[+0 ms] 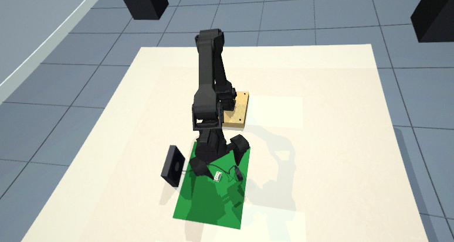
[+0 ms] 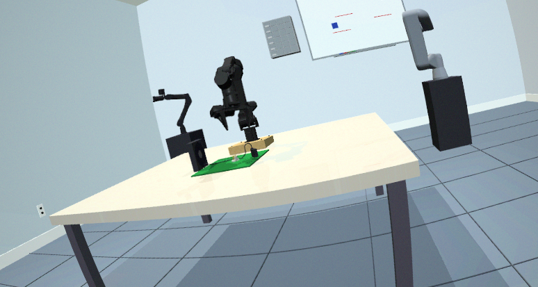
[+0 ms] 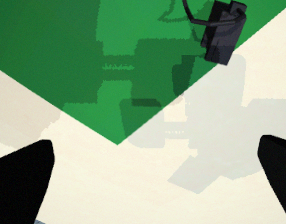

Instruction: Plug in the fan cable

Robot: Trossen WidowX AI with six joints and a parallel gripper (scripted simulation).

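Now: gripper tip 110 mm above the black plug, 40 mm past it and 30 mm to the right of it. From my gripper tip the other things lie so: white four-pin fan header 130 mm below, 60 mm to the right, 20 mm behind; then green board 140 mm below, 70 mm to the right, 10 mm behind; then black fan 210 mm to the right, 70 mm below, 20 mm behind.
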